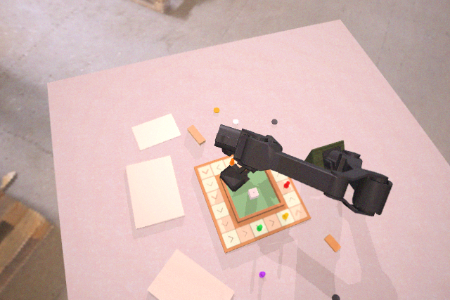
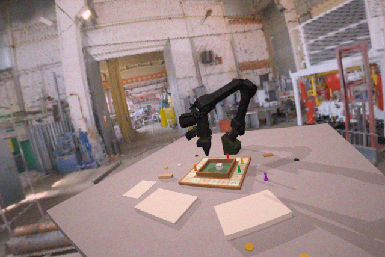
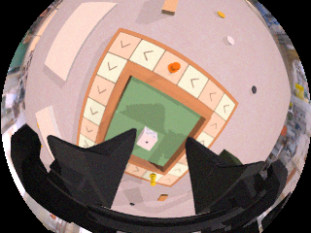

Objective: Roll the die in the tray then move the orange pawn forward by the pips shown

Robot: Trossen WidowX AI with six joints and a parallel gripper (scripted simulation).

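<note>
The orange pawn lies 2 cm ahead of my gripper tip, 8 cm to the right of it and 7 cm below it. The rest, counted from my gripper tip: green tray 4 cm to the left, 9 cm below; then white die 5 cm to the left, 7 cm below; then red pawn 12 cm behind, 6 cm to the left, 7 cm below.
</note>
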